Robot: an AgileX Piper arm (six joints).
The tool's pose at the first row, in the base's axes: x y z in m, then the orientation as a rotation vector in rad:
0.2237, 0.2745, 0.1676, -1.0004, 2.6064, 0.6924
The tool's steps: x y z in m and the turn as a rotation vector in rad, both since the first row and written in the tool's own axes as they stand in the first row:
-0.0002, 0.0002, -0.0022, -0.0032, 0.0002, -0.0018
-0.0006, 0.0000, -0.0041, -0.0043, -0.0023, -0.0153
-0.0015, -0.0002, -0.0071, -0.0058, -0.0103, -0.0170
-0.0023, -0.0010, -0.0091, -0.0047, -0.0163, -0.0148
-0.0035, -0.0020, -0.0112, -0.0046, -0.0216, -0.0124
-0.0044, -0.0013, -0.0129, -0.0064, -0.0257, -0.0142
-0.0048, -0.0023, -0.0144, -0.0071, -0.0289, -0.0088
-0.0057, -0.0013, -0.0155, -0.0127, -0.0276, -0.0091
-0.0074, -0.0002, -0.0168, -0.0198, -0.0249, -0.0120
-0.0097, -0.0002, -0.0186, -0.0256, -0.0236, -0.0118
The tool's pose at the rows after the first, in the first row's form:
0.2235, 0.2736, 0.1696, -1.0037, 2.6051, 0.6963
0.2238, 0.2727, 0.1713, -1.0191, 2.5936, 0.6954
0.2244, 0.2715, 0.1742, -1.0168, 2.5855, 0.6996
0.2254, 0.2704, 0.1759, -1.0102, 2.5820, 0.7005
0.2268, 0.2693, 0.1779, -1.0040, 2.5791, 0.7026
0.2268, 0.2694, 0.1799, -1.0042, 2.5742, 0.7060
0.2277, 0.2682, 0.1810, -0.9959, 2.5750, 0.7092
0.2276, 0.2688, 0.1826, -0.9986, 2.5754, 0.7164
0.2280, 0.2698, 0.1848, -1.0058, 2.5750, 0.7245
0.2295, 0.2701, 0.1873, -1.0080, 2.5756, 0.7320

